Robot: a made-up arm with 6 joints. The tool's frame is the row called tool.
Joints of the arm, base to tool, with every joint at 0 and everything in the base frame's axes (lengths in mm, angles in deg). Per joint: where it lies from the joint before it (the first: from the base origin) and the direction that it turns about. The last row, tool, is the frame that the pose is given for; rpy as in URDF.
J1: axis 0 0 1 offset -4 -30 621
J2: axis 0 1 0 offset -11 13 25
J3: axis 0 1 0 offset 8 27 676
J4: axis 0 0 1 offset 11 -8 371
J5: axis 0 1 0 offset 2 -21 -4
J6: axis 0 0 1 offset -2 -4 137
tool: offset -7 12 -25 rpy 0 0 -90
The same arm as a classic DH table. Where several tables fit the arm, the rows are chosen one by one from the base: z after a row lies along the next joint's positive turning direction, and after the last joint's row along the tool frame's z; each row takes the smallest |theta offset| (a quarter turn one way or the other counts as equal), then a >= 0, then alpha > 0; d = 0 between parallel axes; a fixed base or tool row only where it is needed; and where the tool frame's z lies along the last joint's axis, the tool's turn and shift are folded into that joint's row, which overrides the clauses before.
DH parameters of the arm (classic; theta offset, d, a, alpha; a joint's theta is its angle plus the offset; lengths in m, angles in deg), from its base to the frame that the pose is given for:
base (fixed): 82.41 0 -0.0303 0
J1: -82.41 0.646 -0.011 -90
J2: -89.32 0 0.676 0
J3: 89.32 0.032 0.011 90
J4: 0 0.367 0.002 -90
J5: 0 -0.025 -0.002 90
J6: -59.74 0 -0.0139 0
tool (fixed): -30.26 0.112 0 0

